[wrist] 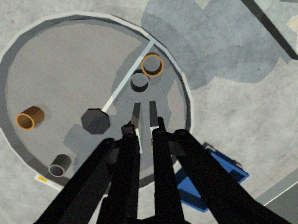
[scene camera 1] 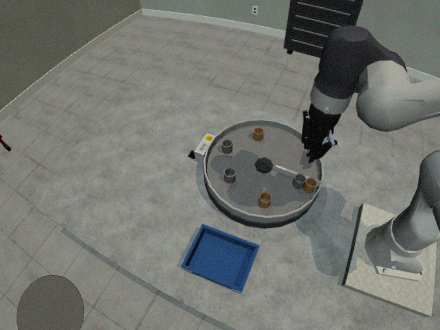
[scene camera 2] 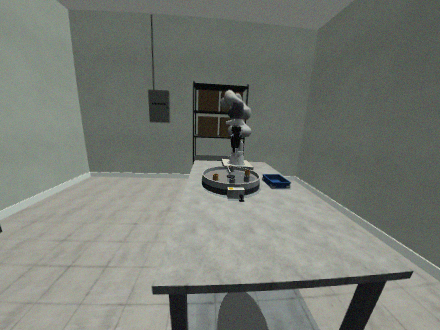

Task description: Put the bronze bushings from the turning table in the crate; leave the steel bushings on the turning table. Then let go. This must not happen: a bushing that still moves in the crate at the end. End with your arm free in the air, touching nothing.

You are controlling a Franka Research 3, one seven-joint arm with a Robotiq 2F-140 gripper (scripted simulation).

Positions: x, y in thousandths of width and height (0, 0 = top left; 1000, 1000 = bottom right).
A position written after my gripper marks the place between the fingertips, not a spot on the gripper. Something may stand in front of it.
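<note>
Scene camera 1 shows my gripper (scene camera 1: 694, 502), a blue crate (scene camera 1: 515, 786) and a round grey turning table (scene camera 1: 581, 529). The wrist view shows the round grey turning table (wrist: 237, 315), the blue crate (wrist: 636, 873) and my gripper (wrist: 492, 498) as well.
</note>
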